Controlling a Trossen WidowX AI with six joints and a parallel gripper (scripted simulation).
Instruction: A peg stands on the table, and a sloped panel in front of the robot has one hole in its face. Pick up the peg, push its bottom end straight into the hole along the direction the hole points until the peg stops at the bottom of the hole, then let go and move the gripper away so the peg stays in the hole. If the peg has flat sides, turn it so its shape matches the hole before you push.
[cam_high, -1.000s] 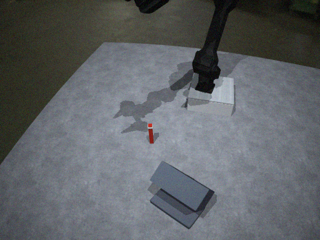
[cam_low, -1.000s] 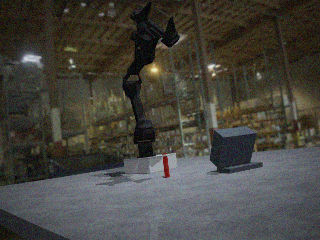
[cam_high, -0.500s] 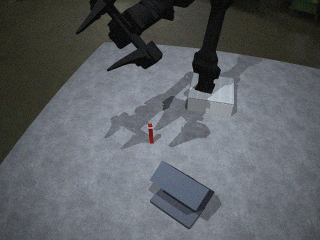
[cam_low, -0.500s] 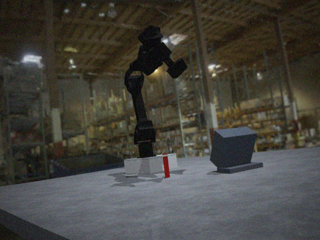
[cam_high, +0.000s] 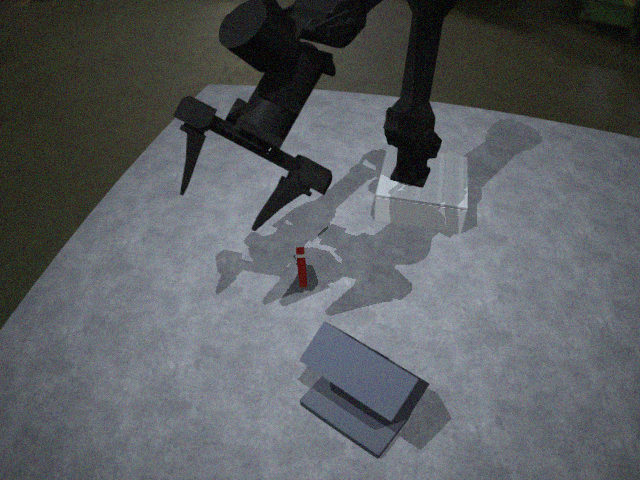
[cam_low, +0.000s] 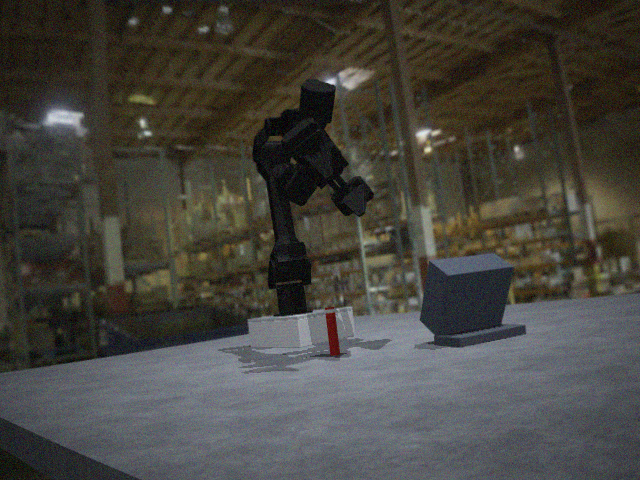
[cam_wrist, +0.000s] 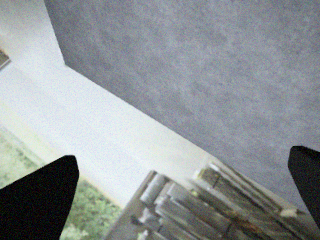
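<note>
Now: gripper tip 12 cm past the red square peg, 3 cm to the right of it and 19 cm above it. Round my gripper tip: grey sloped panel 3 cm ahead, 20 cm to the left, 17 cm below; dark base plate 6 cm ahead, 19 cm to the left, 24 cm below.
</note>
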